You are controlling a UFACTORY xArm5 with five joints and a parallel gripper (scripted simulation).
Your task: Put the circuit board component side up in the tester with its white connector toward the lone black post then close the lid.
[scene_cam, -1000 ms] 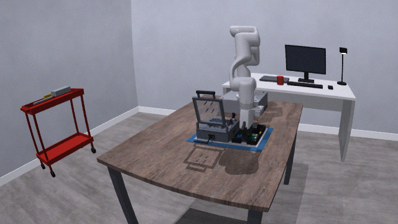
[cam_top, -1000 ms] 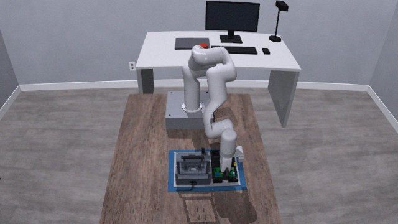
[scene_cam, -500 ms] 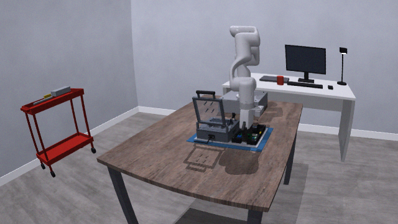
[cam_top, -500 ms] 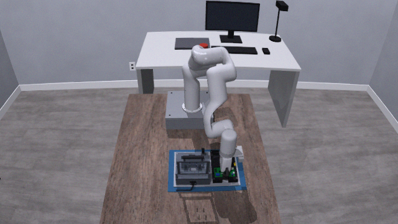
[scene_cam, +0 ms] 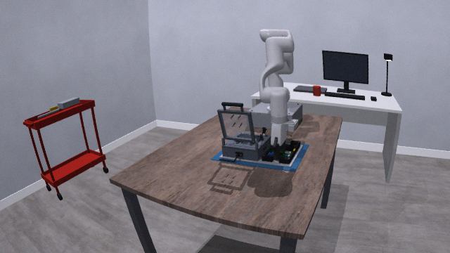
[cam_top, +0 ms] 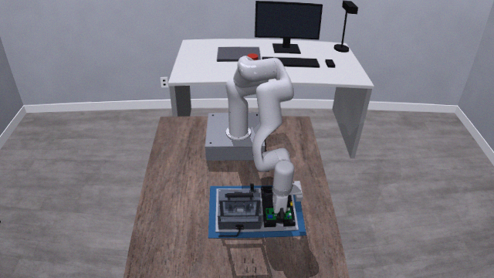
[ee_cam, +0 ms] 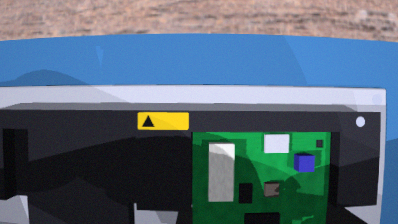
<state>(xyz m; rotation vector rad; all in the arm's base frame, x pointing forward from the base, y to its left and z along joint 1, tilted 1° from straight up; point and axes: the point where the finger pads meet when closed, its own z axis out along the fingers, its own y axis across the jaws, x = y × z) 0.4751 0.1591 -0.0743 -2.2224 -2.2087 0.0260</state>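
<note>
Now: hand right at the green circuit board. From my hand the other things lie so: clear lid: 8 cm ahead, 17 cm to the right, 16 cm above; then grey tester: 1 cm behind, 13 cm to the right, 9 cm above.
</note>
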